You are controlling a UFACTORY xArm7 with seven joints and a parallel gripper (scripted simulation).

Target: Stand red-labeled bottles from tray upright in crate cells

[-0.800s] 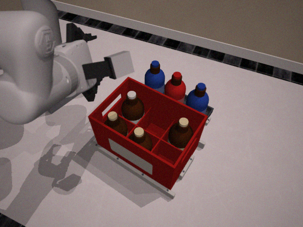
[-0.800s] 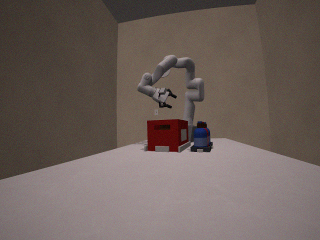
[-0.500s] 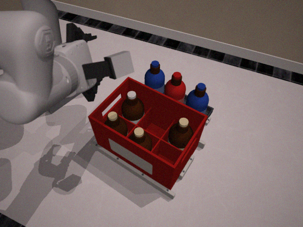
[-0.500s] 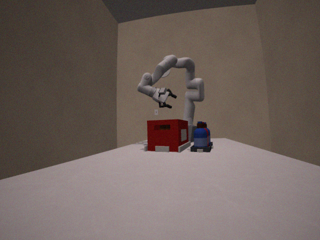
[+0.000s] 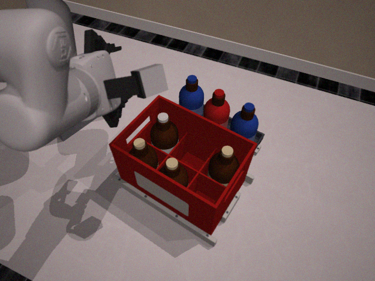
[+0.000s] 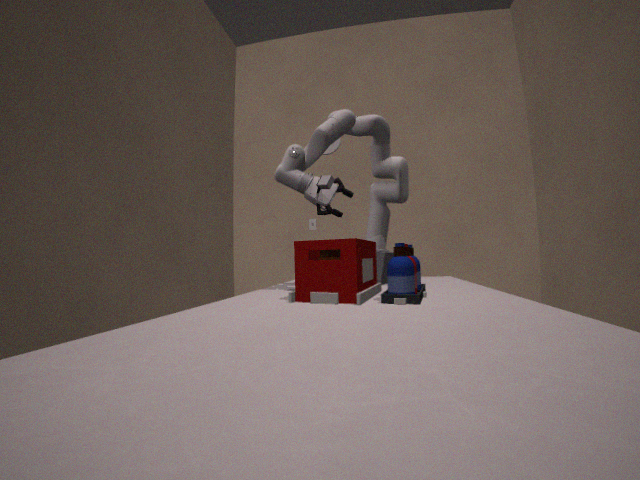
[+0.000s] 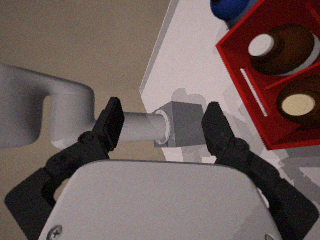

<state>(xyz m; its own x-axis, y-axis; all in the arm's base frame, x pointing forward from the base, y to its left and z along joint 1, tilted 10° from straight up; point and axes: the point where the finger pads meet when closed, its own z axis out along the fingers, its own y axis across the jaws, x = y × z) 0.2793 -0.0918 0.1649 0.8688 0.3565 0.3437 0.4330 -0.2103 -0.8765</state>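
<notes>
My hand is 13 cm short of the red-labeled bottle, 21 cm to the right of it and 24 cm above it. Also, from my hand: red crate: 14 cm ahead, 1 cm to the left, 24 cm below; dark tray: 13 cm ahead, 21 cm to the left, 31 cm below.
</notes>
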